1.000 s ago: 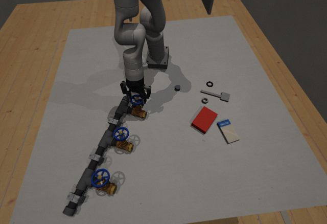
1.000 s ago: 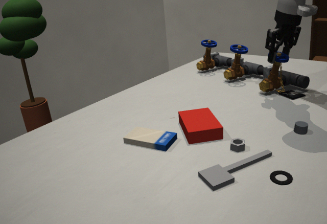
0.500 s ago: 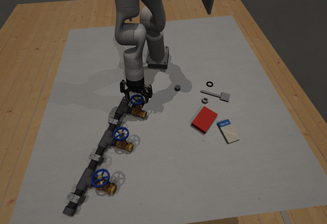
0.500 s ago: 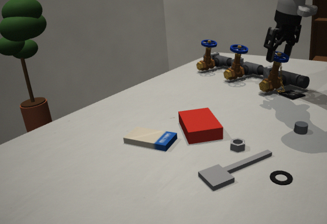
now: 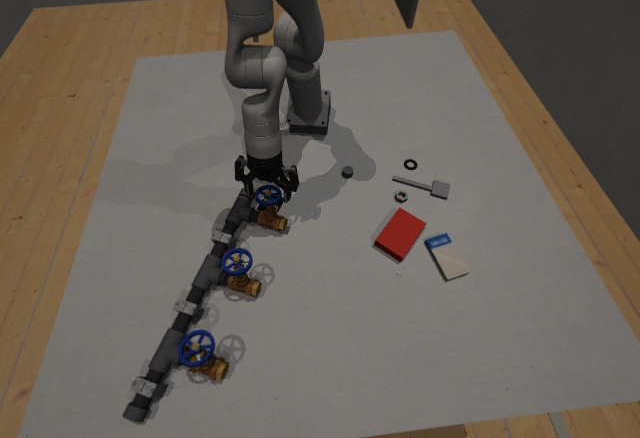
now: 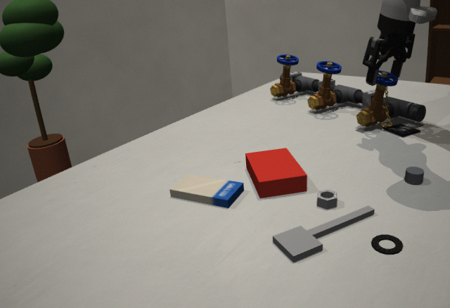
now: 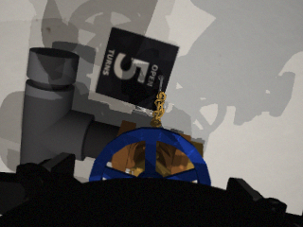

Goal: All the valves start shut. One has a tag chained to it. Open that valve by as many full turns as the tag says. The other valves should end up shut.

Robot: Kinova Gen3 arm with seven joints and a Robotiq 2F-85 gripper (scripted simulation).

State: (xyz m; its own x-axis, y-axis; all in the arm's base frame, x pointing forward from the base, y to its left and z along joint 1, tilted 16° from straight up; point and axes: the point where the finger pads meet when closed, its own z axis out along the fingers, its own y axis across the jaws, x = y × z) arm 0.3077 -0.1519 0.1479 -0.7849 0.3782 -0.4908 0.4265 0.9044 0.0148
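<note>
The black tag is 4 cm behind my hand and 12 cm below it. Round my hand: red block 13 cm ahead, 31 cm to the left, 11 cm below; small grey cylinder 10 cm behind, 23 cm to the left, 11 cm below; grey paddle-shaped tool 44 cm to the left, 12 cm below.
</note>
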